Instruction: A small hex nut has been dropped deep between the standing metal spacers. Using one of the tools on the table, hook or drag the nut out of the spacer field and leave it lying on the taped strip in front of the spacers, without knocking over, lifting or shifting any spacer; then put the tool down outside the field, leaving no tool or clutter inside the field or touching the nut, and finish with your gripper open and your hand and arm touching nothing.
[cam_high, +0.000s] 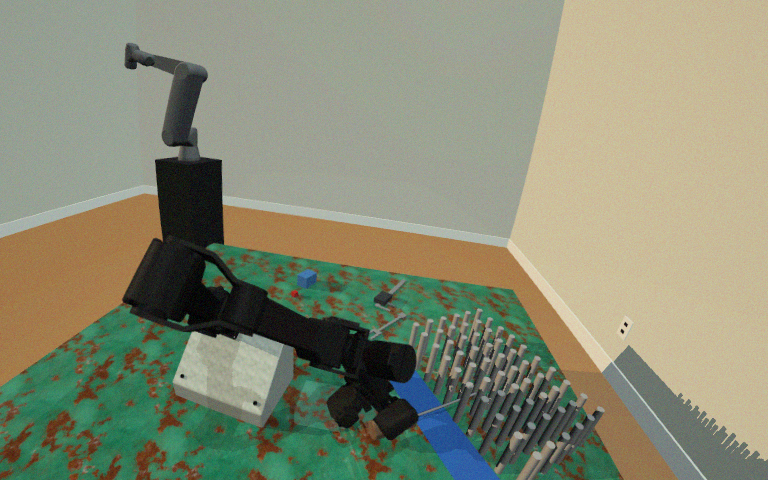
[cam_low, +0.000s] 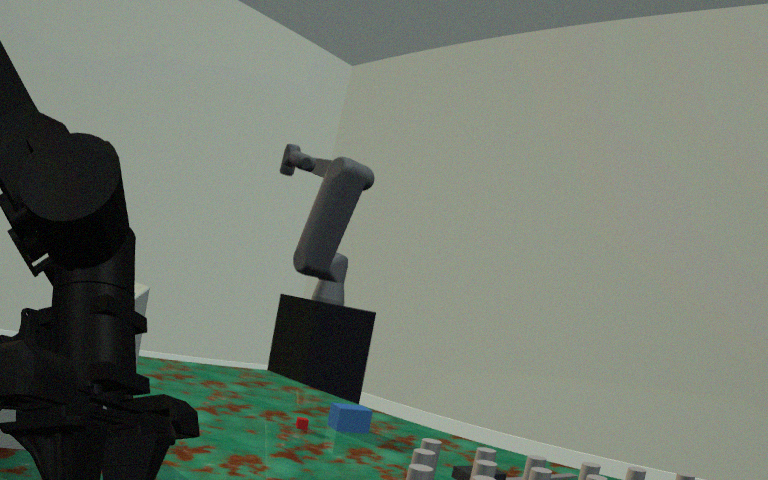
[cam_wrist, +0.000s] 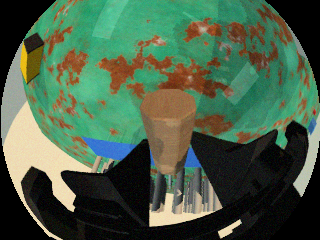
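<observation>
Right now my gripper tip is 80 mm short of the blue taped strip, 70 mm to the right of it and 40 mm above it. Also, from my gripper tip: yellow block 30 mm ahead, 310 mm to the right, 20 mm below; then brown-handled pick 80 mm ahead, 70 mm to the left; then grey nut 210 mm ahead, 170 mm to the left, 30 mm below.
</observation>
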